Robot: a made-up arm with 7 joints. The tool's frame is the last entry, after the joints. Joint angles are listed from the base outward.
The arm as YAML. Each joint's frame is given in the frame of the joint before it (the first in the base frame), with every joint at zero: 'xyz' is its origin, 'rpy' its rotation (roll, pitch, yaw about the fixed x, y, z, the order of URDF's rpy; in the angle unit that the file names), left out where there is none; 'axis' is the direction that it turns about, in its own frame. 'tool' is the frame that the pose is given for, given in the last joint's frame.
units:
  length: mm
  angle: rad
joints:
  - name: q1
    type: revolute
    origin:
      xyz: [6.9, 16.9, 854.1]
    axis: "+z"
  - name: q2
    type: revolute
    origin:
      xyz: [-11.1, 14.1, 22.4]
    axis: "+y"
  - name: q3
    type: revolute
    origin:
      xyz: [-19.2, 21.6, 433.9]
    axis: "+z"
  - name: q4
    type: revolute
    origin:
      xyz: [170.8, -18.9, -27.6]
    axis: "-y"
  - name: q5
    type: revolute
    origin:
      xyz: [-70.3, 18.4, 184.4]
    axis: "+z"
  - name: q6
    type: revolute
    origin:
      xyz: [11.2, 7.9, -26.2]
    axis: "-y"
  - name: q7
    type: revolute
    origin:
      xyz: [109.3, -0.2, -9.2]
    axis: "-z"
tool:
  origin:
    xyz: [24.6, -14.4, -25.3]
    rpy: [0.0, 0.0, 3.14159]
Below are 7 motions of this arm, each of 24 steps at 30 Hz.
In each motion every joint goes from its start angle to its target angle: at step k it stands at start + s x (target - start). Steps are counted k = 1, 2, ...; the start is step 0. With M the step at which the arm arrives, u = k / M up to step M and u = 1 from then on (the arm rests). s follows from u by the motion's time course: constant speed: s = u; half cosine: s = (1 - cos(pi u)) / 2; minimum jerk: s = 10 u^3 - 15 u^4 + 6 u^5.
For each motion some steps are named. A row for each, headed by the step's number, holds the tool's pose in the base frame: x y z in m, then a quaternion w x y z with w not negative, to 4 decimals.
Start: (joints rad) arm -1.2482 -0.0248 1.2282 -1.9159 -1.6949 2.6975 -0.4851
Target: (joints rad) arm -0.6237 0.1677 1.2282 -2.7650 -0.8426 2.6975 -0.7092
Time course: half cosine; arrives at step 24
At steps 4, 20, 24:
4: 0.4475 0.1684 1.2382 0.6525 0.1077 -0.5737 -0.4832
20: 0.3142 0.3185 1.1009 0.8573 -0.0066 -0.1082 -0.5033
24: 0.2988 0.3246 1.0898 0.8638 -0.0309 -0.0786 -0.4968

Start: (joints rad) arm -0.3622 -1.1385 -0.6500 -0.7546 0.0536 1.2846 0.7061
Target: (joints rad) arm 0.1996 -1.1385 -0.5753 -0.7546 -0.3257 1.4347 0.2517
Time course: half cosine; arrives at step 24
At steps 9, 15, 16, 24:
9: -0.4703 -0.0873 1.3608 0.5296 -0.6832 -0.2034 0.4598
15: -0.4471 -0.1836 1.3671 0.4746 -0.6850 -0.1712 0.5256
16: -0.4418 -0.1978 1.3681 0.4652 -0.6852 -0.1660 0.5353
24: -0.4142 -0.2557 1.3726 0.4222 -0.6863 -0.1428 0.5747

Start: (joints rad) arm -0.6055 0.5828 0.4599 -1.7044 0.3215 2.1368 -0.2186
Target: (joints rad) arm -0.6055 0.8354 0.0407 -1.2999 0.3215 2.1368 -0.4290
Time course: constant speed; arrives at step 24
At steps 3, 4, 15, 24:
3: 0.6275 -0.1551 1.0310 0.0965 -0.0078 -0.2497 0.9635
4: 0.6279 -0.1651 1.0276 0.1007 -0.0122 -0.2463 0.9639
15: 0.6215 -0.2679 0.9920 0.1400 -0.0520 -0.1936 0.9697
24: 0.6046 -0.3403 0.9676 0.1589 -0.0721 -0.1316 0.9758

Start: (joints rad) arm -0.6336 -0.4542 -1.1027 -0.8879 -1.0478 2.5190 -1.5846
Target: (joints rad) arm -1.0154 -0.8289 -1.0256 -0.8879 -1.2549 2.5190 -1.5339
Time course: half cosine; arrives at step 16
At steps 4, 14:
4: -0.2425 -0.0588 1.5202 0.1944 0.4411 0.6443 0.5937
14: -0.3379 0.1661 1.4586 0.3837 0.4939 0.5921 0.5081

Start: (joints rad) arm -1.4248 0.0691 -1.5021 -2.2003 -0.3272 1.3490 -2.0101
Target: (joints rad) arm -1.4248 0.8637 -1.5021 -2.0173 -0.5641 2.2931 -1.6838
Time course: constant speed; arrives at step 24
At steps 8, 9, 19, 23, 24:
8: -0.3519 -0.1433 1.1302 0.4189 0.0434 -0.4236 0.8020
9: -0.3543 -0.1554 1.1300 0.4188 0.0738 -0.4240 0.7996
19: -0.3633 -0.2850 1.1032 0.3554 0.3535 -0.4060 0.7641
23: -0.3591 -0.3373 1.0766 0.3011 0.4462 -0.3886 0.7478
24: -0.3573 -0.3500 1.0683 0.2853 0.4671 -0.3835 0.7439

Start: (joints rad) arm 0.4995 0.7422 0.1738 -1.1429 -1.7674 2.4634 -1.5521
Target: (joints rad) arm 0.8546 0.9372 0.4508 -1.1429 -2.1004 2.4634 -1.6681
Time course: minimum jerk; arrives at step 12
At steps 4, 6, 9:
4: 0.4314 0.5039 1.0032 0.7600 -0.0586 -0.6289 0.1531
6: 0.3605 0.5621 0.9710 0.7393 -0.0240 -0.6243 0.2514
9: 0.2511 0.6223 0.9311 0.6925 0.0277 -0.6152 0.3758

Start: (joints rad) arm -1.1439 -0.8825 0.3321 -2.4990 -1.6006 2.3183 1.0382
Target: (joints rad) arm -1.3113 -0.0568 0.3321 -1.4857 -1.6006 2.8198 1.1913
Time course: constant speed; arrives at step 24
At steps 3, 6, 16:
3: 0.2200 0.0595 1.3301 0.2953 -0.2696 0.7060 0.5845
6: 0.2407 0.0293 1.3535 0.2922 -0.3062 0.6865 0.5912
16: 0.2906 -0.0885 1.4030 0.2886 -0.4217 0.6176 0.5979

